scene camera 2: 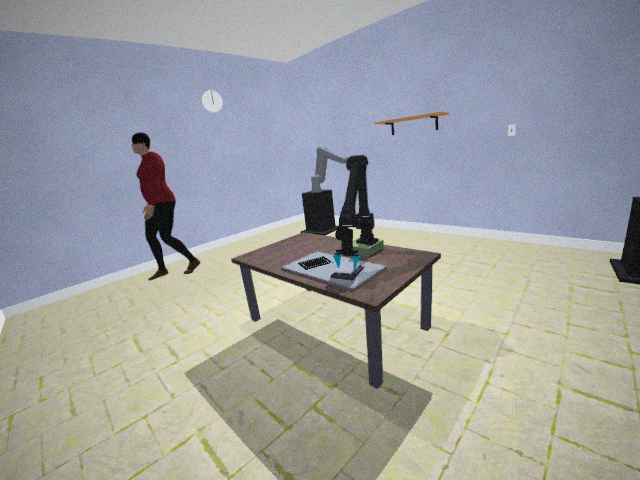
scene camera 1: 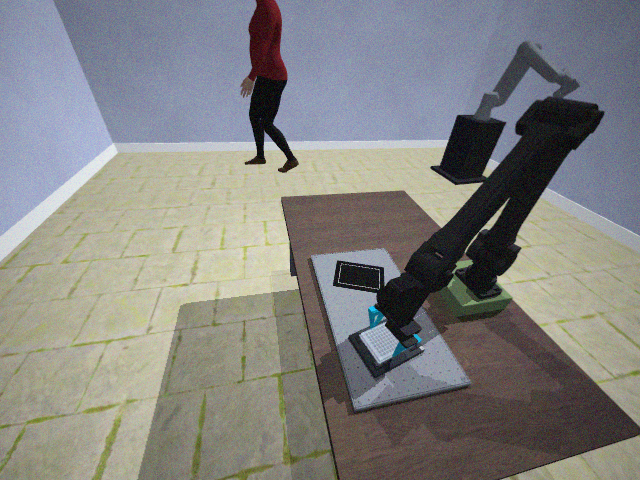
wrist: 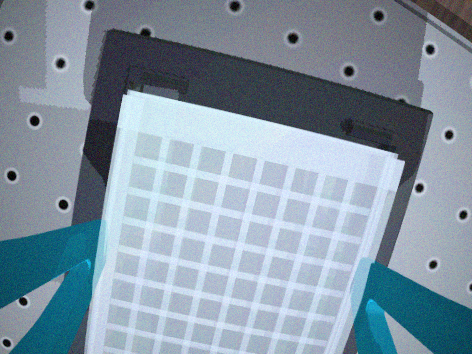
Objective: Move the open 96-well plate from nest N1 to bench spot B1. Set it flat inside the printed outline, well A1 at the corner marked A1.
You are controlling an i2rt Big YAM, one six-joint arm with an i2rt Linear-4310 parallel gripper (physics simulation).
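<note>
The white open 96-well plate is over the black nest N1 at the near end of the grey perforated board. My gripper has its teal fingers pressed on the plate's two long sides and is shut on it. In the wrist view the plate's far edge sits a little off the nest's corner stops. The black patch of bench spot B1, with a white printed outline, lies at the board's far end. The A1 mark is too small to read.
The board lies on a brown table. My arm's green base stands to the right of the board. A person in red walks on the floor beyond. A grey arm on a black pedestal stands behind the table.
</note>
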